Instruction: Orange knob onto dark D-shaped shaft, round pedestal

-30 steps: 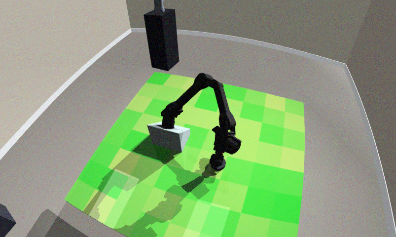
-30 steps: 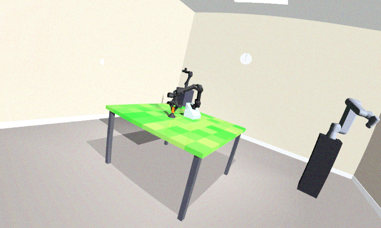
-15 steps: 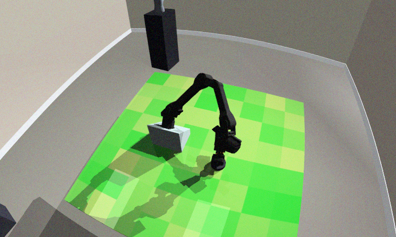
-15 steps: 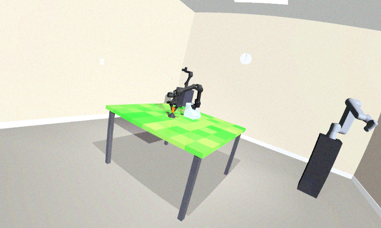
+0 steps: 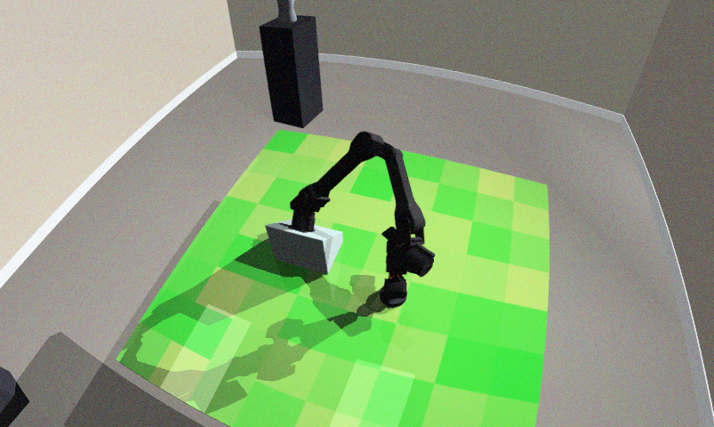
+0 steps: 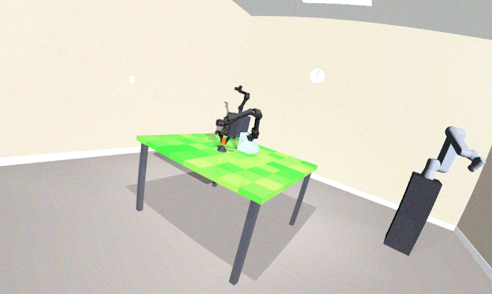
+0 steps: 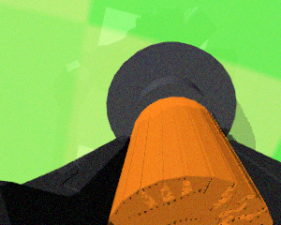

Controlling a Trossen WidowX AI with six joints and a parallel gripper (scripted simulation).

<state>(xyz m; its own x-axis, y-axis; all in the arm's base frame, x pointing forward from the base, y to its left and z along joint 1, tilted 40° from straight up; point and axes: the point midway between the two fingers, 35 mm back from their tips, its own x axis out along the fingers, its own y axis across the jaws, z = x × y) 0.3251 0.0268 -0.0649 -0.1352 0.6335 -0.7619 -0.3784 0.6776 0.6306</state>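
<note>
The orange knob is 20 mm above my gripper tip. Round my gripper tip: round pedestal: 40 mm below.
</note>
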